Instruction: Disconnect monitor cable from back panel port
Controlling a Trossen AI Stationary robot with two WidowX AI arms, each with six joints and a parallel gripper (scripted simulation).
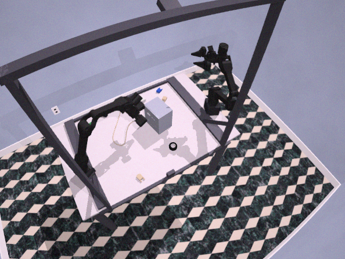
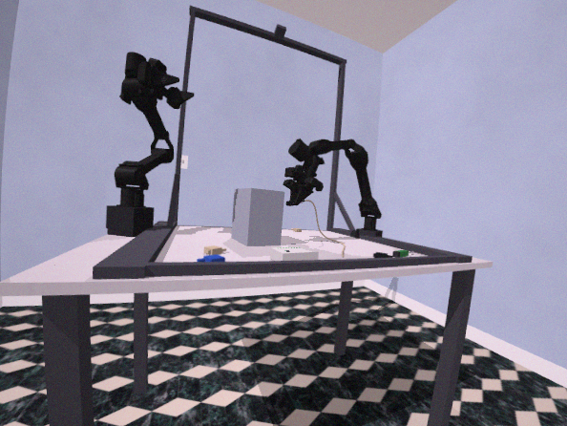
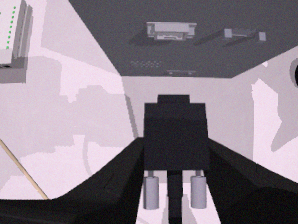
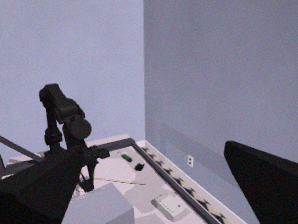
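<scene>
Now: the grey box 15 cm to the right of my left hand and 8 cm below it.
</scene>
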